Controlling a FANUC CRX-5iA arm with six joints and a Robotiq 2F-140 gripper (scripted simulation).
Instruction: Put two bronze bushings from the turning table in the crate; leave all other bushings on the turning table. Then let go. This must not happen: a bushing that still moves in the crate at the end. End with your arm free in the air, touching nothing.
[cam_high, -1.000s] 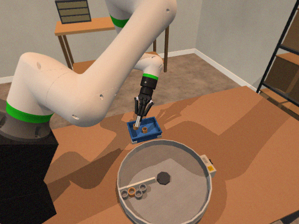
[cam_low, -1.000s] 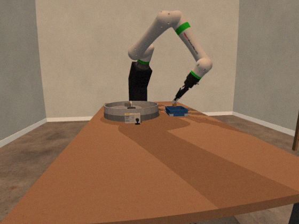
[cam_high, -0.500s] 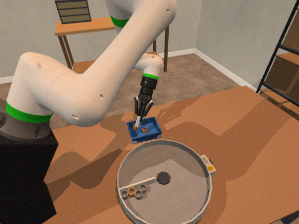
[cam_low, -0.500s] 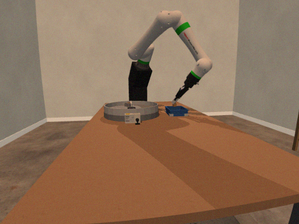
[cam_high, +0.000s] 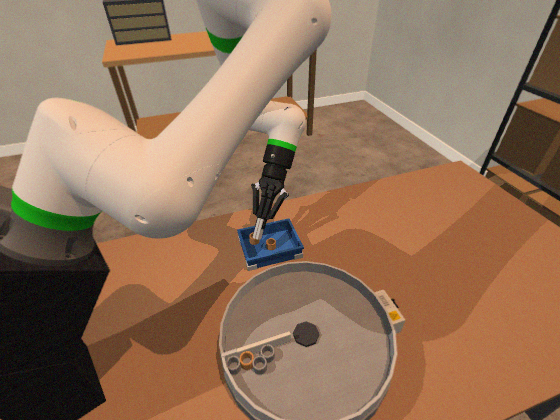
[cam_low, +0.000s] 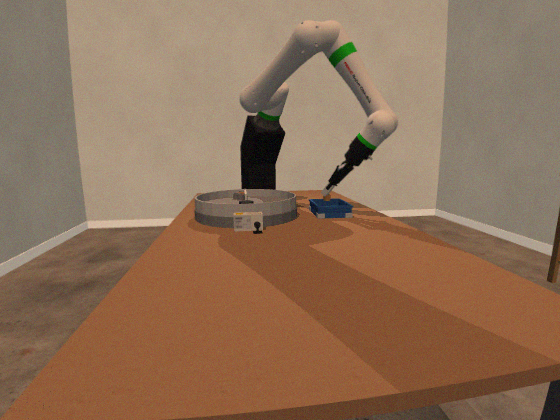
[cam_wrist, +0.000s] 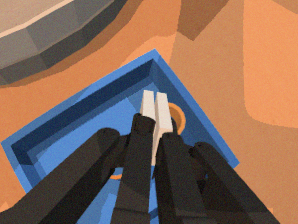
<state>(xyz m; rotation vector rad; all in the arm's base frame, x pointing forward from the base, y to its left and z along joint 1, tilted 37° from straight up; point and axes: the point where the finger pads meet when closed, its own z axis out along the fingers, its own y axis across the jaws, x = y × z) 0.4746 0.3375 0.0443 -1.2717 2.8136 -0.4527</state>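
The blue crate is 8 cm below my hand, 3 cm ahead of it and 1 cm to the left of it. Round my hand: turning table: 34 cm to the right, 10 cm ahead, 5 cm below.
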